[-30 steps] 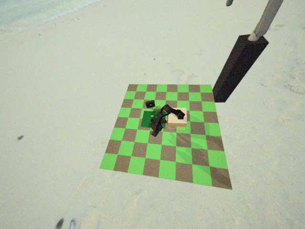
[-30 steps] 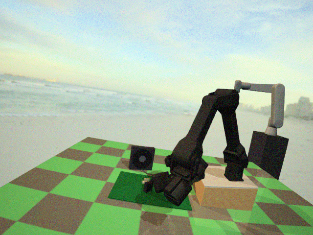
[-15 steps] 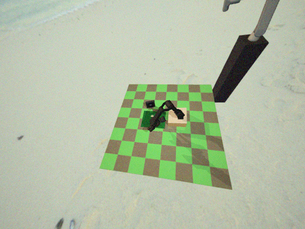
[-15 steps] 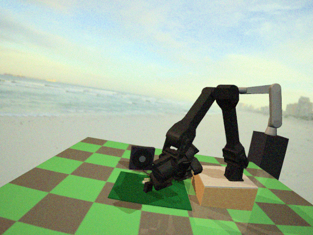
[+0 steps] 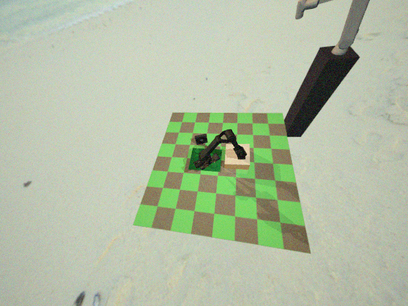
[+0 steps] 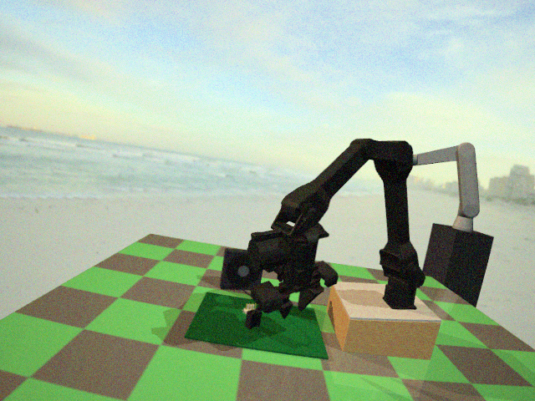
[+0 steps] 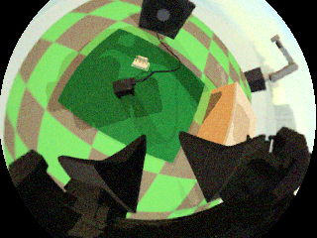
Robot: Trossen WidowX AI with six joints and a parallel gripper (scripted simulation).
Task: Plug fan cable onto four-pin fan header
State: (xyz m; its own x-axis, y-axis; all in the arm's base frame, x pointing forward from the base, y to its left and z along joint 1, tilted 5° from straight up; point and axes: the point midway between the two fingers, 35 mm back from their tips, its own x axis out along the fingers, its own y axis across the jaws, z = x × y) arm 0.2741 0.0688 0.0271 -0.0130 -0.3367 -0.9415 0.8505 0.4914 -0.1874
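Now: the dark fan plug 8 cm ahead of my gripper tip, 5 cm below it and 4 cm to the right of it. From my gripper tip the other things lie so: black fan (26 cm to the right, 11 cm ahead, 1 cm below); dark green board (8 cm below, 7 cm to the right, 6 cm ahead); four-pin fan header (12 cm to the right, 8 cm ahead, 7 cm below).
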